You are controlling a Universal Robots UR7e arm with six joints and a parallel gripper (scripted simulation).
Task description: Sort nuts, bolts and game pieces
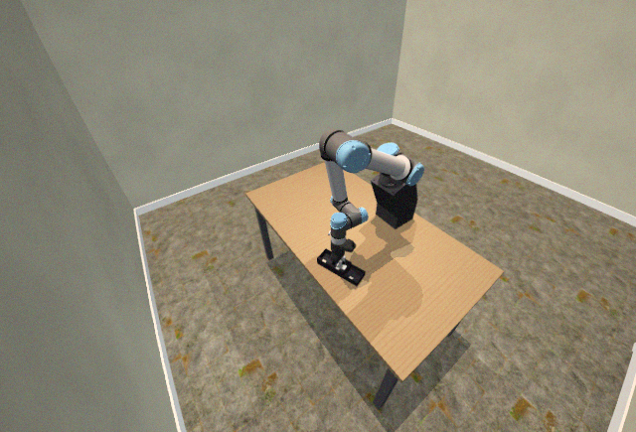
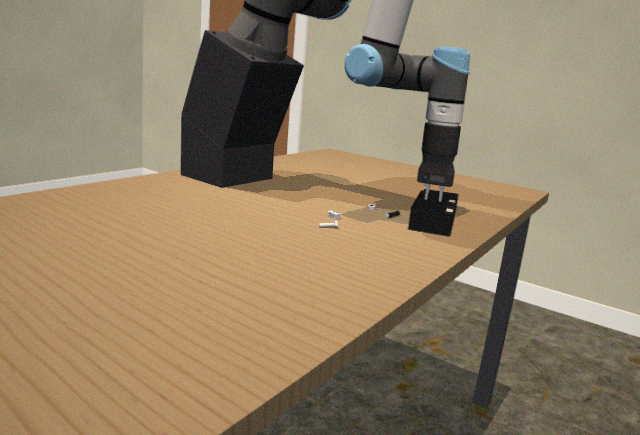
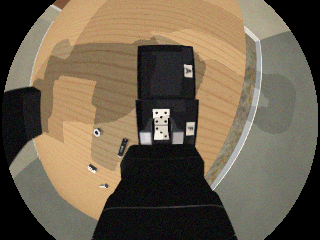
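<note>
The black bin lies 10 mm below my hand and 10 mm ahead of it. The rest, counted from my hand: bolt: 250 mm to the right, 70 mm behind, 30 mm below; then small ring-shaped piece: 110 mm behind, 80 mm to the right, 30 mm below; then white speckled piece: 10 mm below.
</note>
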